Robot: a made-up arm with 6 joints.
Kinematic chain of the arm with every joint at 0, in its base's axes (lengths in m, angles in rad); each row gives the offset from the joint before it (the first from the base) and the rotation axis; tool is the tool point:
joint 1: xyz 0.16 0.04 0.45 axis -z
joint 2: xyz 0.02 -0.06 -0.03 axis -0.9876 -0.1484 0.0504
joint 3: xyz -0.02 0.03 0 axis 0.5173 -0.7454 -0.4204
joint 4: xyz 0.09 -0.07 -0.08 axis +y
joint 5: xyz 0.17 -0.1 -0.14 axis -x
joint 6: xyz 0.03 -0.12 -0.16 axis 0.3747 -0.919 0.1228
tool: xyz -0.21 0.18 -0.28
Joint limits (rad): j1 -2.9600..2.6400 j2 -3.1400..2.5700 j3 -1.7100..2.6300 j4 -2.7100..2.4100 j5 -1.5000..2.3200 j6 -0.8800..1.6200
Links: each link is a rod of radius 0.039 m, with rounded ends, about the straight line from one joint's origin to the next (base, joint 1, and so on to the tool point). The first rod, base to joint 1, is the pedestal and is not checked.
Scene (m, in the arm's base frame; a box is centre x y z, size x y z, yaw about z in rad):
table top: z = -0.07
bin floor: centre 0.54 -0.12 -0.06 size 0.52 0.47 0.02 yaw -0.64
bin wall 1: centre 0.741 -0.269 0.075 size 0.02 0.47 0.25 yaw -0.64
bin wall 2: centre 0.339 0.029 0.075 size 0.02 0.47 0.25 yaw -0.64
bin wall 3: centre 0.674 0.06 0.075 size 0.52 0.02 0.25 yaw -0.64
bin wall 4: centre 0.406 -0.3 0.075 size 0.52 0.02 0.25 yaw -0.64
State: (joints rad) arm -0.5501 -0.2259 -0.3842 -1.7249 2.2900 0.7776
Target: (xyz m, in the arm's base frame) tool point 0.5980 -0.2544 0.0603
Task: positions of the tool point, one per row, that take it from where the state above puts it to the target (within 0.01 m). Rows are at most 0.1 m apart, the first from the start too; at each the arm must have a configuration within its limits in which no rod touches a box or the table.
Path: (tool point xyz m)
1: 0.6201 -0.3821 0.4436
2: 0.6228 -0.3413 0.4065
3: 0.6147 -0.2984 0.3730
4: 0.5980 -0.2544 0.3424
5: 0.6179 -0.2647 0.2491
6: 0.6185 -0.2635 0.1517
7: 0.5980 -0.2544 0.0603

